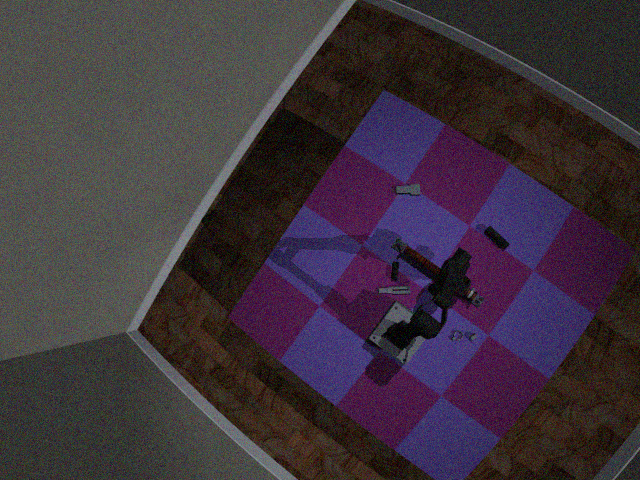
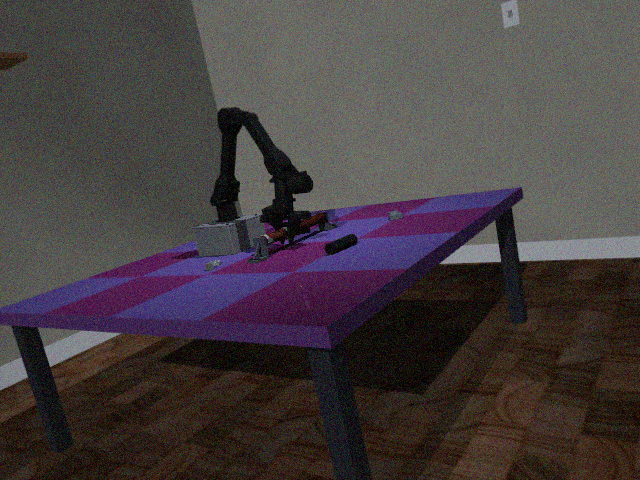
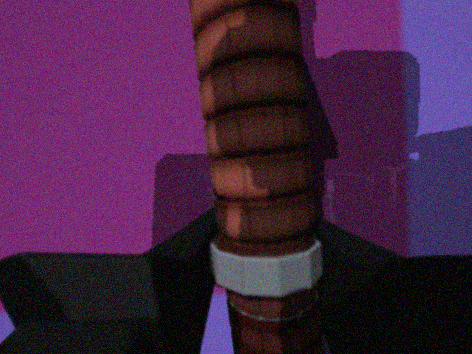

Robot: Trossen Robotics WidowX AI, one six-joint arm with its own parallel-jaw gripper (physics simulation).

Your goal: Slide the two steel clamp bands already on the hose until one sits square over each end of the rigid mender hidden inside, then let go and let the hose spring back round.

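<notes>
The ribbed orange-brown hose (image 1: 422,261) (image 2: 313,222) (image 3: 262,127) spans between a far grey stand (image 1: 398,244) (image 2: 326,225) and a near grey stand (image 1: 477,300) (image 2: 260,251). My gripper (image 2: 287,239) (image 3: 255,213) points down over the hose and is shut on a steel clamp band (image 3: 267,275), with a black finger against each side. That band looks roughly square across the hose. A pale ring (image 1: 470,293) (image 2: 266,237) shows on the hose beside the near stand; I cannot tell whether it is the other clamp band. The mender is hidden inside the hose.
A black cylinder (image 1: 496,237) (image 2: 341,243), a light grey block (image 1: 407,189) (image 2: 395,215), a small black piece (image 1: 394,270), a pale tool (image 1: 393,290), a small ring (image 1: 455,335) and a small pale piece (image 1: 470,336) lie on the checkered table (image 1: 439,423) (image 2: 289,304).
</notes>
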